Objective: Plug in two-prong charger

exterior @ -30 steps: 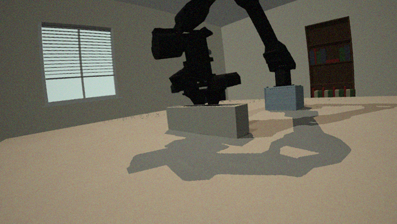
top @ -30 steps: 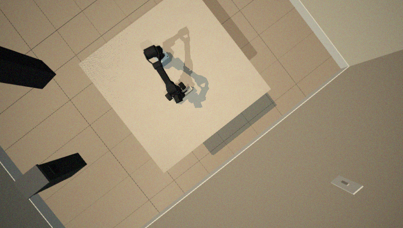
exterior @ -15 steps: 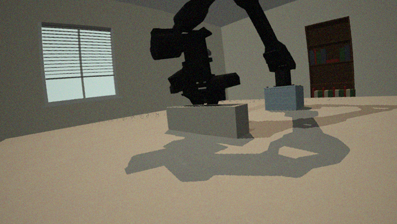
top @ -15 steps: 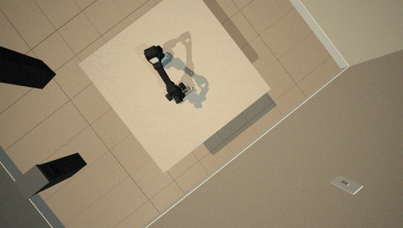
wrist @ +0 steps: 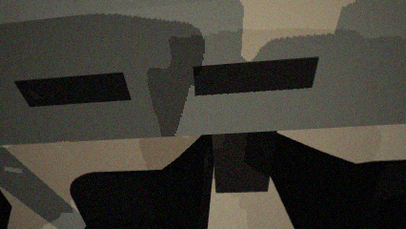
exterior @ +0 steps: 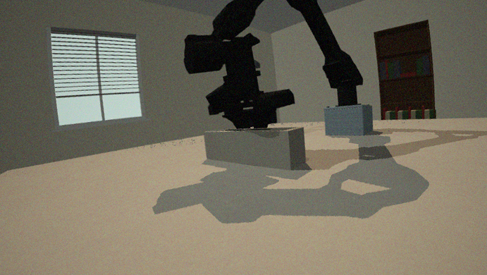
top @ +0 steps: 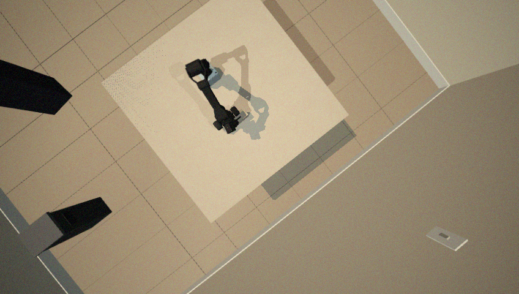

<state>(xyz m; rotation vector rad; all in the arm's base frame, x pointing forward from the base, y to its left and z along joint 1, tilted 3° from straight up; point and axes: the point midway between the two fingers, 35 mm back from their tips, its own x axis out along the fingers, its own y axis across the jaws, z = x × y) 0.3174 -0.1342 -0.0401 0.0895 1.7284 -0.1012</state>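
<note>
Now: gripper tip 20 mm short of the boxy charger and 10 mm below it.
</note>
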